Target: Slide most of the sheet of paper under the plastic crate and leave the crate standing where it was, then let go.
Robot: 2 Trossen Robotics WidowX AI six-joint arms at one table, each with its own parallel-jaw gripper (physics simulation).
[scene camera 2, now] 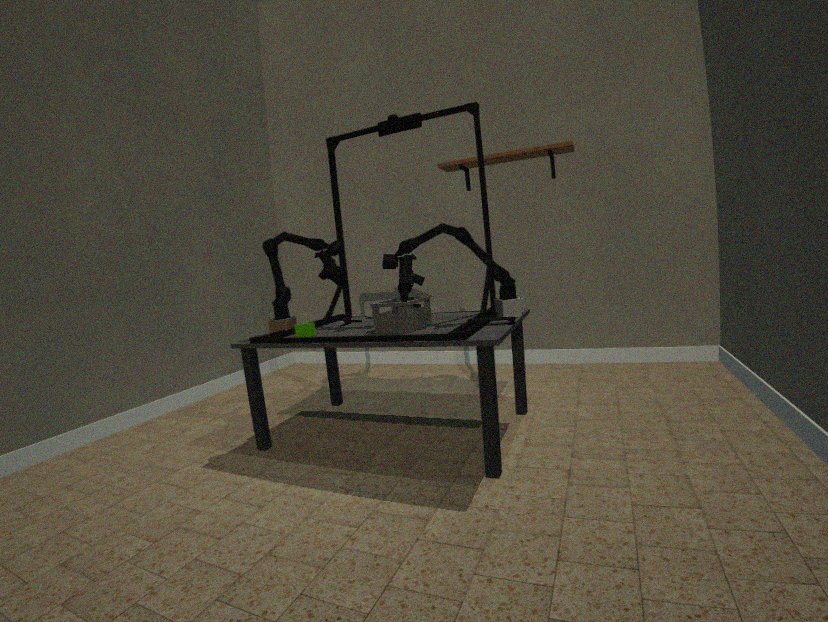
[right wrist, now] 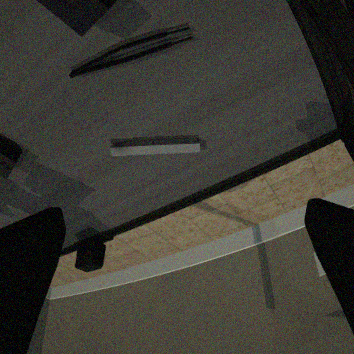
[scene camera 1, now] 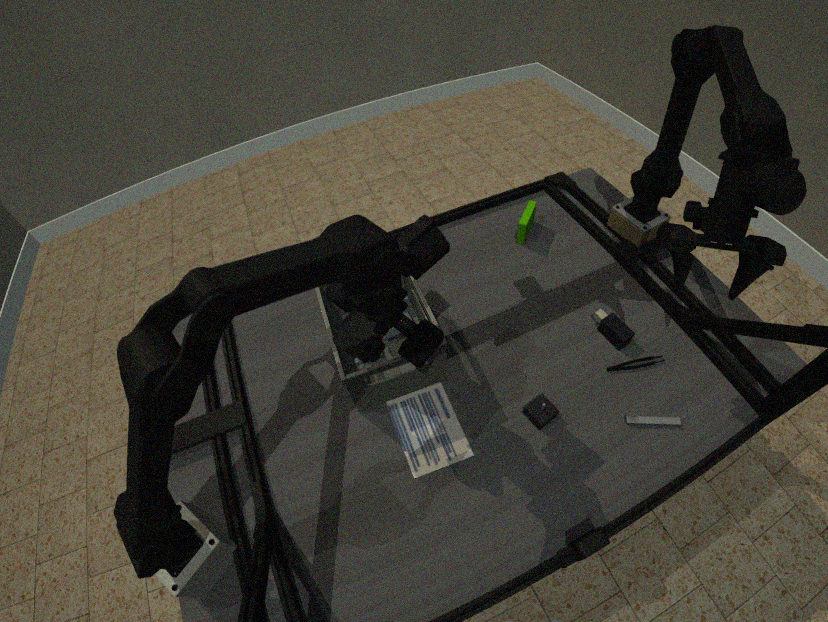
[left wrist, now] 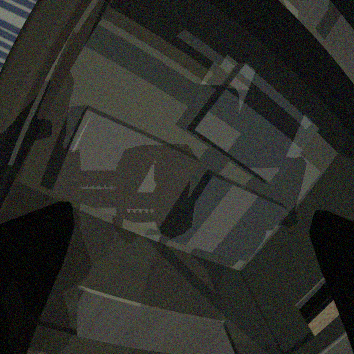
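The sheet of paper (scene camera 1: 430,429) (left wrist: 11,25), white with blue stripes, lies flat on the table below the crate in the scene camera 1 picture, with a small gap between them. The see-through plastic crate (scene camera 1: 328,330) (scene camera 2: 394,323) stands upright on the table; the left arm hides much of it in scene camera 1. My left gripper (scene camera 1: 394,344) (scene camera 2: 404,298) (left wrist: 195,220) is open, with nothing between its fingers, pointing down at the crate's inside. My right gripper (scene camera 1: 706,287) (right wrist: 186,216) is open and empty, high at the table's right side in scene camera 1, far from paper and crate.
A green block (scene camera 1: 526,222) (scene camera 2: 305,330) stands at the back. A dark stick with a light end (scene camera 1: 614,329), tweezers (scene camera 1: 634,363) (right wrist: 131,50), a small black box (scene camera 1: 540,411) and a pale bar (scene camera 1: 653,420) (right wrist: 155,149) lie right of the paper in scene camera 1.
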